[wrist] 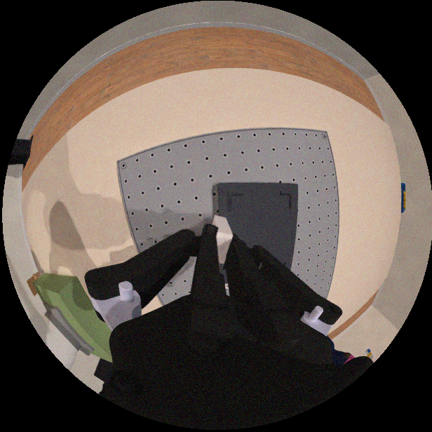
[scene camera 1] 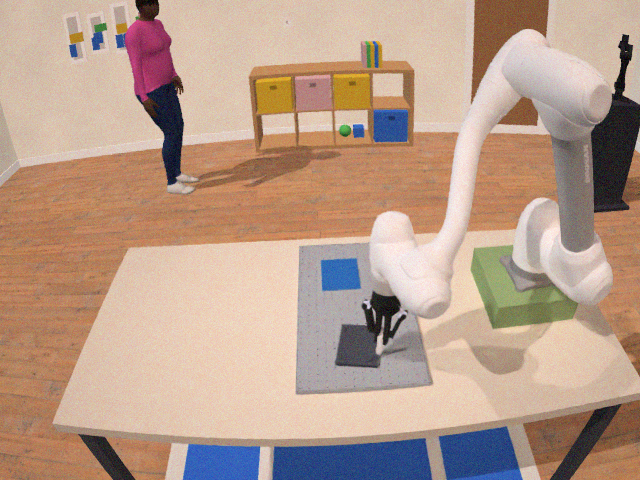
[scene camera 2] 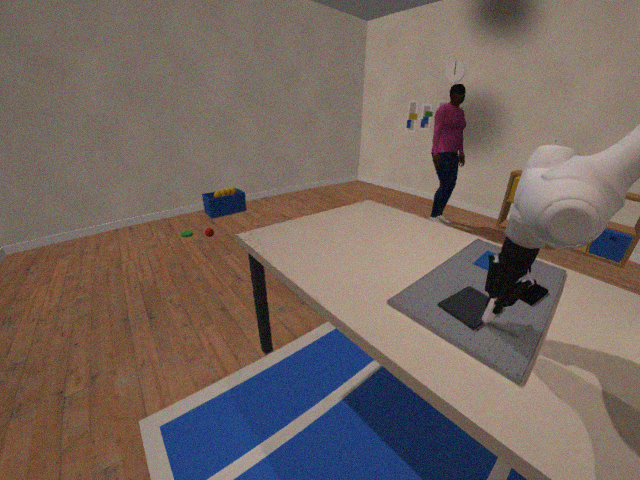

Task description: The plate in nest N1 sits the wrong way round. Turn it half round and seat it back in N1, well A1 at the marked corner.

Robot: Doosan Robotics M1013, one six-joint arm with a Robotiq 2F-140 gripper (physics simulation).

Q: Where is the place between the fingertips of my gripper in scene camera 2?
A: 487, 319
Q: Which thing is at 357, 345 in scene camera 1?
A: A dark grey nest.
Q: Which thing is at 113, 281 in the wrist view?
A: My gripper.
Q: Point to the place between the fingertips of my gripper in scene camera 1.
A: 379, 351
